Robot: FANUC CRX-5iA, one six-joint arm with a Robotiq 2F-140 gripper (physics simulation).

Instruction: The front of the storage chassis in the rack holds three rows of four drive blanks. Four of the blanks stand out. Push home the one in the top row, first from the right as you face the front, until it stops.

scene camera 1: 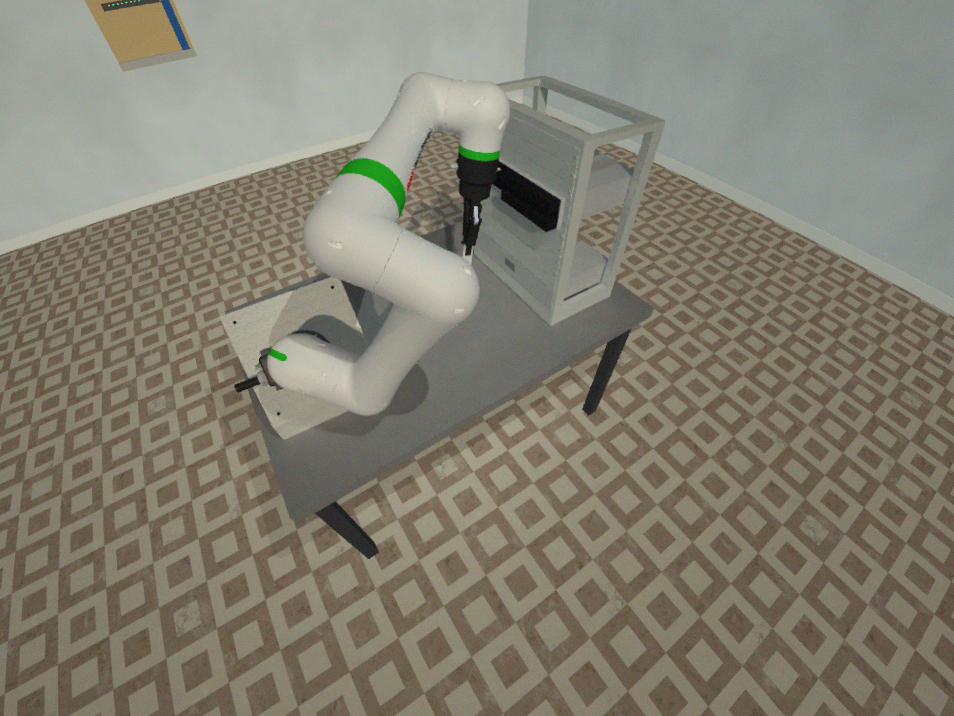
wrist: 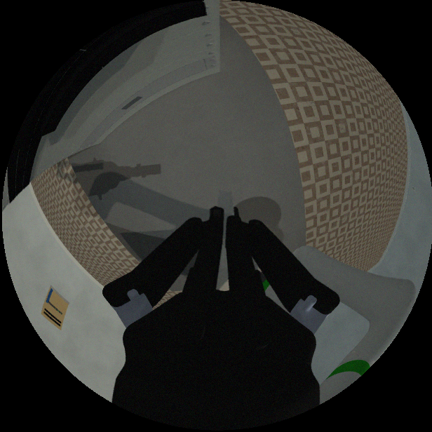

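The storage chassis front is a black band (scene camera 1: pixel 527 198) (wrist: pixel 107 52) across the grey rack (scene camera 1: pixel 571 231) (wrist: pixel 212 30). In the scene view part of the band stands out further than the rest, and the arm's wrist covers its left end. Single drive blanks, including the top-row right one, cannot be told apart in the dark. My gripper (scene camera 1: pixel 468 248) (wrist: pixel 224 201) is shut, with nothing held between its fingers. It points down over the table in front of the rack, apart from the chassis front, with its fingertips lower than the band. A small pale tip shows at the finger ends.
The grey table (scene camera 1: pixel 493 362) (wrist: pixel 250 125) carries the rack and the arm's pale base plate (scene camera 1: pixel 246 331). The white arm (scene camera 1: pixel 416 269) arches over the table. Open rack posts stand behind the front panel. A tan wall panel (scene camera 1: pixel 142 34) (wrist: pixel 55 307) hangs on the wall.
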